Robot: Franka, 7 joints.
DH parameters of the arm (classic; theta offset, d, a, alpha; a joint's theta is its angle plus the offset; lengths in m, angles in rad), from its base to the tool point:
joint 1: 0 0.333 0 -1.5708
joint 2: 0 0 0 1.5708
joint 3: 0 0.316 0.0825 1.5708
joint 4: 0 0 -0.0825 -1.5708
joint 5: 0 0.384 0 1.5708
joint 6: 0 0 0.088 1.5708
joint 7: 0 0.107 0 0
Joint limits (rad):
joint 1: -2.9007..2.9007
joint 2: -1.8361..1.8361
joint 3: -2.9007..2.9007
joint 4: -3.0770..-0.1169
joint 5: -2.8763..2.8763
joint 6: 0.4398..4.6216
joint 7: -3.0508..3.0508
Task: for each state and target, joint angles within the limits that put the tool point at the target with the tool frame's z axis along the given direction. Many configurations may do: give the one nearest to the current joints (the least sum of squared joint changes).
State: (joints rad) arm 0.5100 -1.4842 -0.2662 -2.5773 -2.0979 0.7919 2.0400
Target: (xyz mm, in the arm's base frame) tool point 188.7 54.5 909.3 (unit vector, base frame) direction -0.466 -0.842 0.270
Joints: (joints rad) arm 0.5004 -0.6132 0.1109 -1.9204 -2.3544 0.6992 2.0400
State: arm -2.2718 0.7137 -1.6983 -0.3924 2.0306 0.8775 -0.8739
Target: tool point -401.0 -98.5 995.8 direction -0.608 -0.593 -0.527
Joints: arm -2.1231 0.5444 -2.2900 -0.7469 1.9449 1.2133 -0.8739
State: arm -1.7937 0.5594 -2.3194 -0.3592 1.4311 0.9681 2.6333
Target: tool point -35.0 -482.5 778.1 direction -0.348 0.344 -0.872
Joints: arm -1.3471 0.7275 -2.0147 -0.1189 1.0006 0.4398 2.6333
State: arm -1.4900 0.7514 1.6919 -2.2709 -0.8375 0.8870 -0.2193
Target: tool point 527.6 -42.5 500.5 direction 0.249 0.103 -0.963
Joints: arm -1.5200 1.1578 1.9611 -2.0412 -1.0907 1.7063 -0.2193
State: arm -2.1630 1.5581 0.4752 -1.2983 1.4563 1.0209 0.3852
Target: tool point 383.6 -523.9 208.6 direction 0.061 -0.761 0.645
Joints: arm -2.0045 1.6240 1.2332 -1.8840 2.2663 1.4993 0.3852
